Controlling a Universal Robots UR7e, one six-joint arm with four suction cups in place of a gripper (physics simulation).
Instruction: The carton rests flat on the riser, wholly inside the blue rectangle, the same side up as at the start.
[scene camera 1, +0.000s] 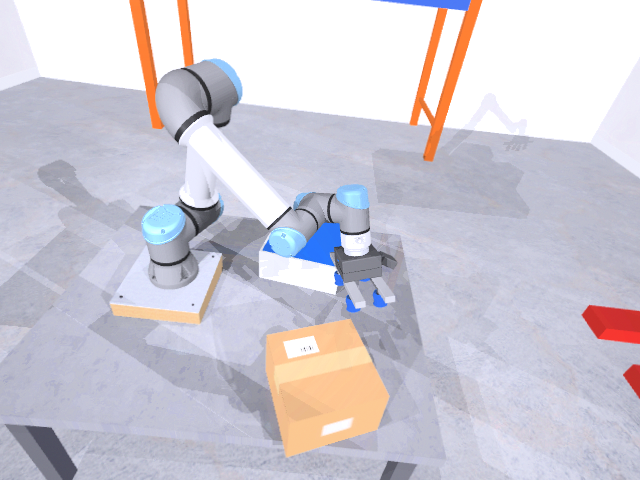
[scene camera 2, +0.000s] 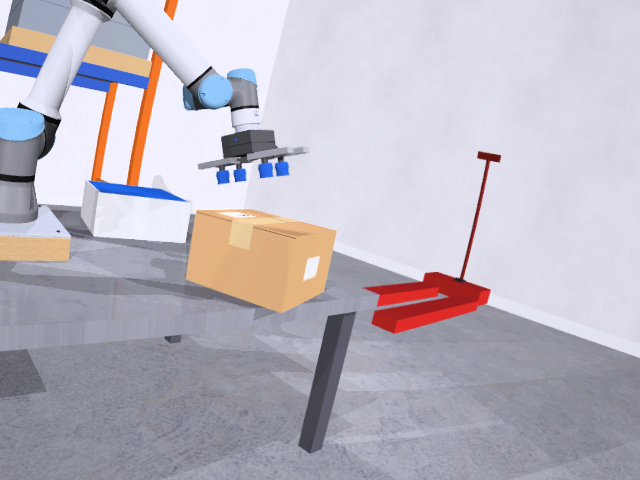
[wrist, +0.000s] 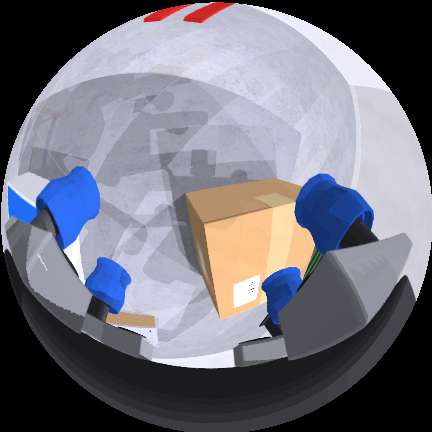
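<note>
The brown carton (scene camera 1: 336, 387) (scene camera 2: 237, 271) (wrist: 235, 250) sits on the grey table near its front right corner. Its top has a tape band and a white label, and another white label is on one side. The white riser (scene camera 1: 297, 271) (scene camera 2: 139, 219) (wrist: 30, 181) stands farther back on the table. Its top bears the blue rectangle (scene camera 1: 323, 249) (scene camera 2: 135, 190) (wrist: 19, 202), partly hidden by the arm in scene camera 1. My gripper (scene camera 1: 359, 290) (scene camera 2: 252, 173) (wrist: 198, 250) is open, its blue suction cups pointing down. It hangs above the carton's level, apart from it, and holds nothing.
The table (scene camera 1: 155, 382) (scene camera 2: 103, 294) carries the arm's wood-edged base plate (scene camera 1: 155, 314) (scene camera 2: 36, 249). A red pallet jack (scene camera 1: 615, 324) (scene camera 2: 429, 311) (wrist: 205, 12) stands on the floor beyond the table. An orange-posted rack (scene camera 1: 451, 87) (scene camera 2: 145, 118) stands behind.
</note>
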